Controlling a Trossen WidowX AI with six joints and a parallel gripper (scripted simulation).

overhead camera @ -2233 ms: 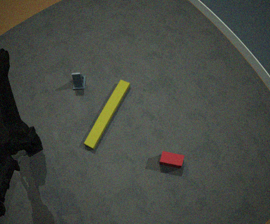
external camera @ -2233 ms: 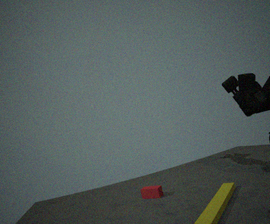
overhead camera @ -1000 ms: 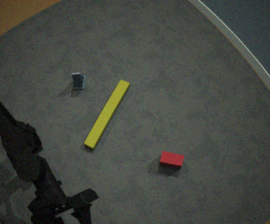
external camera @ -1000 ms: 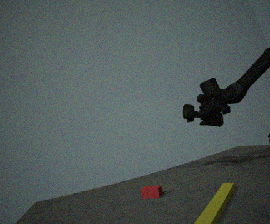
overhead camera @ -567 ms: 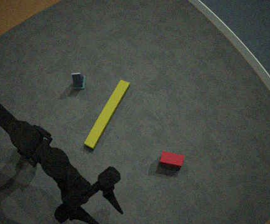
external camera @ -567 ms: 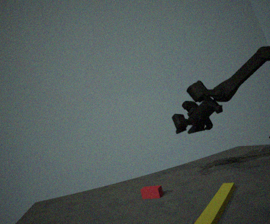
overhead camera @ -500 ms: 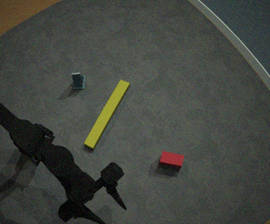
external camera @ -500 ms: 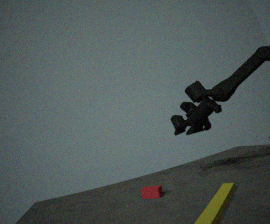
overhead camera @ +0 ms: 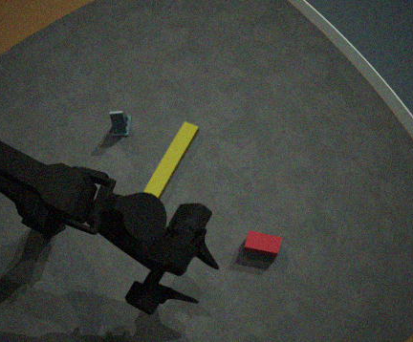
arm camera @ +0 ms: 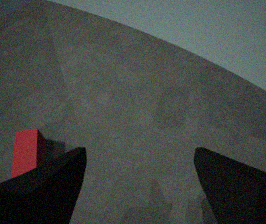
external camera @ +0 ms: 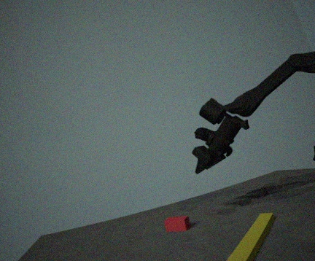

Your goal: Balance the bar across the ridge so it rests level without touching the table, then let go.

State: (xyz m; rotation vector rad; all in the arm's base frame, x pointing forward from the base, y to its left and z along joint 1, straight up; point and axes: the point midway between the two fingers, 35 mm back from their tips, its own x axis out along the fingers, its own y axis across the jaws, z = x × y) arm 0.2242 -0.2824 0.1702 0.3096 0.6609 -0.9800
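Right now the yellow bar is 50 mm ahead of my gripper tip, 270 mm to the left of it and 140 mm below it. Round my gripper tip: red block (140 mm ahead, 40 mm to the left, 130 mm below).
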